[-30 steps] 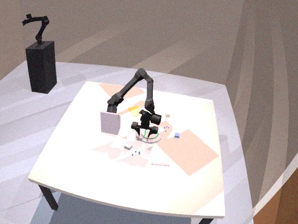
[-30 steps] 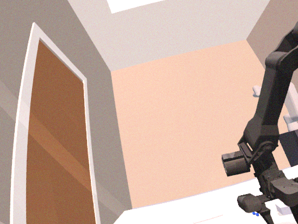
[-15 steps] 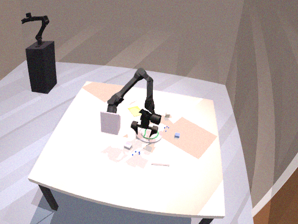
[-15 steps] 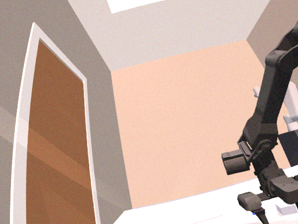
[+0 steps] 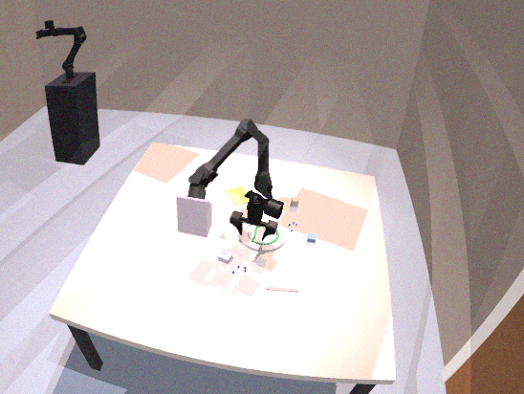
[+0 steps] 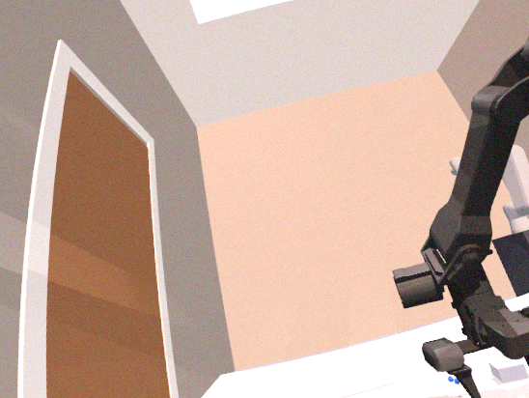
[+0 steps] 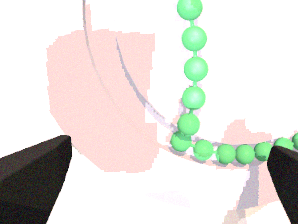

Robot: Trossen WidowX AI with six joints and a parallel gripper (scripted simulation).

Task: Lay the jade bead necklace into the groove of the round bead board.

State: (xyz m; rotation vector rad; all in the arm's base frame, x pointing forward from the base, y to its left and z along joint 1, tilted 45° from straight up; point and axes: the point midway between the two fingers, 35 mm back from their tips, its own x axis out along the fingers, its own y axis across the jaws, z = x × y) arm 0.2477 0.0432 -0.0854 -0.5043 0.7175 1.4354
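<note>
The round white bead board lies 5 cm to the left of my gripper tip, 4 cm ahead of it and 2 cm below it. Round my gripper tip: yellow sheet: 30 cm to the left, 10 cm behind, 2 cm below; then thin rod: 24 cm to the right, 15 cm ahead, 2 cm below; then blue block: 25 cm ahead, 8 cm to the left, 2 cm below.
</note>
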